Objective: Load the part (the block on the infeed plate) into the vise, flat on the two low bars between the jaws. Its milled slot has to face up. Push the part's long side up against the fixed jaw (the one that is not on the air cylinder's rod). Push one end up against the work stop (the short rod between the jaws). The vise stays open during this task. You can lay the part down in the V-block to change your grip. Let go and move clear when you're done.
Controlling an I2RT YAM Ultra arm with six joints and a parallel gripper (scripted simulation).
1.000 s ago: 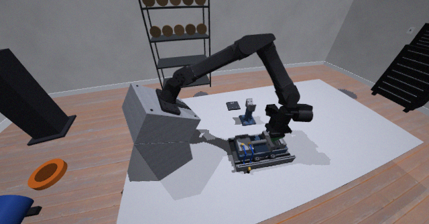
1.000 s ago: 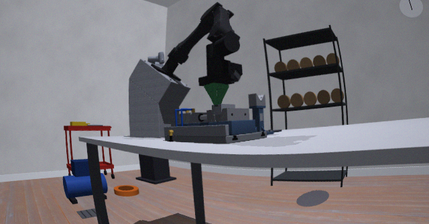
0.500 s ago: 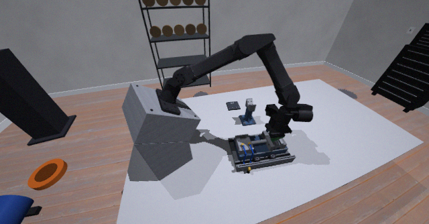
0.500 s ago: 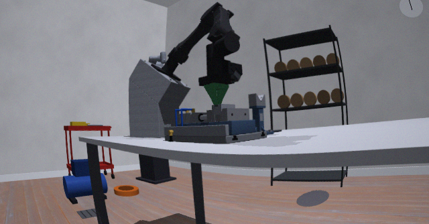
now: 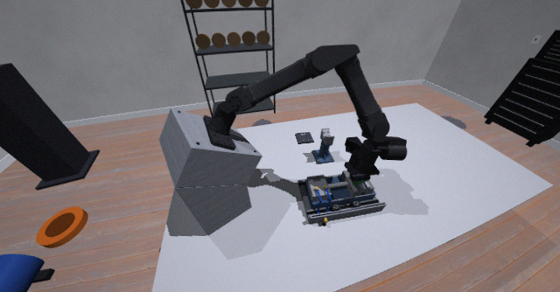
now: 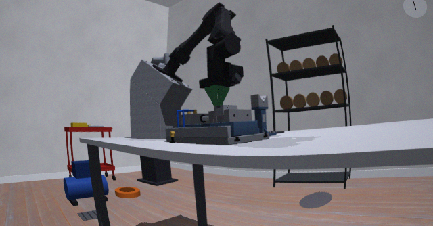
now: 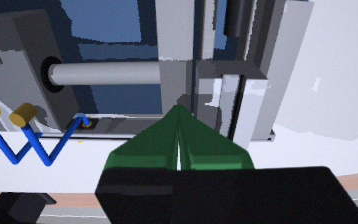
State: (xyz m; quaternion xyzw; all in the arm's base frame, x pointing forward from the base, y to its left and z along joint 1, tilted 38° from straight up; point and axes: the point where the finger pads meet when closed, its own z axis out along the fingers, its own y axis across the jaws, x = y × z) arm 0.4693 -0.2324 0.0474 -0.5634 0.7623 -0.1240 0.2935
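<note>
Now: hand 30 mm short of the part and 10 mm to the left of it. From my hand the other things lie so: cylinder rod: 50 mm behind, 30 mm to the left, 30 mm below; then fixed jaw: 70 mm ahead, 30 mm below, 10 mm to the left; then moving jaw: 30 mm below, 20 mm to the left.
</note>
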